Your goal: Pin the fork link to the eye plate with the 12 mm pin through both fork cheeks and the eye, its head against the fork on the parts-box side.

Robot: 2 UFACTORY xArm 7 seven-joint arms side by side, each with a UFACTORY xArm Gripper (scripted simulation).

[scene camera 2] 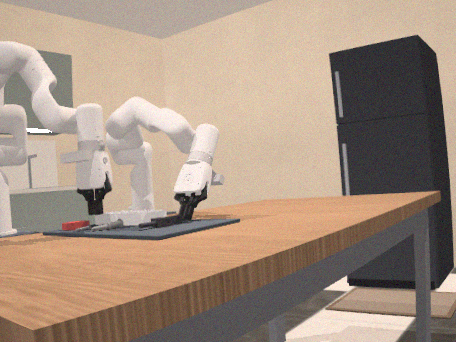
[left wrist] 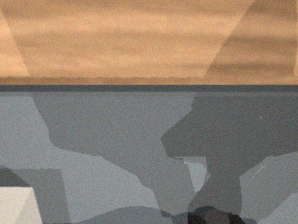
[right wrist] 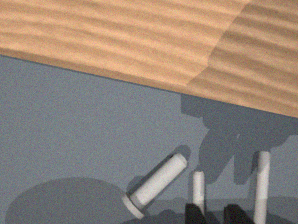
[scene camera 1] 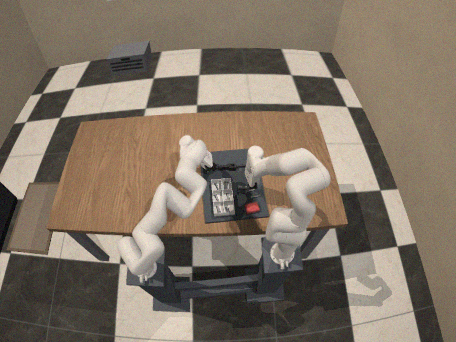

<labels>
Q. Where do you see a dark mat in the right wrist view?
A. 82, 140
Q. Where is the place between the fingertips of my left gripper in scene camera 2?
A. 184, 218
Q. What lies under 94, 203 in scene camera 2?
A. My right gripper.
</labels>
